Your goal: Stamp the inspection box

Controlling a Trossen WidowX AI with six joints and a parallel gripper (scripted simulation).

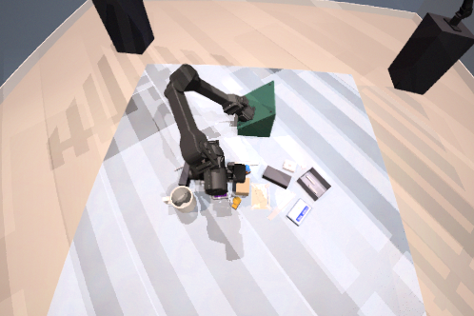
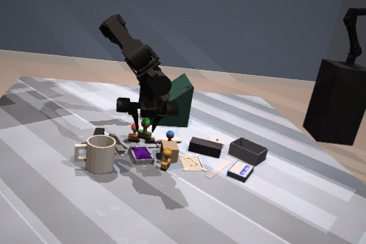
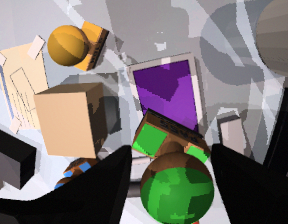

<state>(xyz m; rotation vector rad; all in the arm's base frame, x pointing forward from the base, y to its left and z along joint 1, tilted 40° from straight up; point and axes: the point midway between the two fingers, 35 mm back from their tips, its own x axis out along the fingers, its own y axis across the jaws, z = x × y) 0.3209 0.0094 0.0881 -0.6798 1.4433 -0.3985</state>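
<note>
The purple ink pad is 90 mm below my gripper tip. The rest, counted from my gripper tip: orange-knobbed stamp 50 mm ahead, 80 mm to the left, 70 mm below; green-knobbed stamp right at my gripper tip; cardboard box 20 mm behind, 90 mm to the left, 70 mm below.
</note>
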